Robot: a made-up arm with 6 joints.
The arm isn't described. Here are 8 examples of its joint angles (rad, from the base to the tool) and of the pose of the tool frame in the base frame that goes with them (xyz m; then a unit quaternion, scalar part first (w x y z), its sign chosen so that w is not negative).
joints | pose
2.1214 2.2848 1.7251 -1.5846 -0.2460 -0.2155 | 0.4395 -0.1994 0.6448 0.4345 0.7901 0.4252 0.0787
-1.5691 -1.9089 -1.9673 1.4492 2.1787 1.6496 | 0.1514 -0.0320 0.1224 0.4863 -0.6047 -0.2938 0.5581
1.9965 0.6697 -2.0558 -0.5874 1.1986 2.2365 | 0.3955 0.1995 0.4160 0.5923 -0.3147 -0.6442 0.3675
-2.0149 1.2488 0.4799 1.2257 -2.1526 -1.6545 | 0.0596 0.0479 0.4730 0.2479 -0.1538 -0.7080 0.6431
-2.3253 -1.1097 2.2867 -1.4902 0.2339 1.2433 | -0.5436 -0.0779 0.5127 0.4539 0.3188 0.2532 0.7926
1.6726 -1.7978 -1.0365 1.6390 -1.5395 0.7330 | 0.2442 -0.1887 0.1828 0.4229 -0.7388 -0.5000 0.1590
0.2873 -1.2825 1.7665 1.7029 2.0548 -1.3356 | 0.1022 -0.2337 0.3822 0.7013 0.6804 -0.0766 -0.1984
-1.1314 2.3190 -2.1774 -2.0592 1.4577 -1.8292 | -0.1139 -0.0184 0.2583 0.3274 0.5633 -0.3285 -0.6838
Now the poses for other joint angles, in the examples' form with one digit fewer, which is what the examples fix.
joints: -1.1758 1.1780 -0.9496 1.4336 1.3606 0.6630
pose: 0.242 0.285 0.618 0.893 0.231 -0.257 -0.290
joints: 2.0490 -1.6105 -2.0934 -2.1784 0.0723 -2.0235
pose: 0.158 -0.197 0.545 0.483 -0.266 0.776 -0.305
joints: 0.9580 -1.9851 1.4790 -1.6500 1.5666 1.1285
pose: -0.143 0.092 0.761 0.649 0.553 0.124 0.508
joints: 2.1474 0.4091 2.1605 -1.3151 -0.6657 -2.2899
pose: 0.140 0.184 0.233 0.238 0.643 0.228 0.691
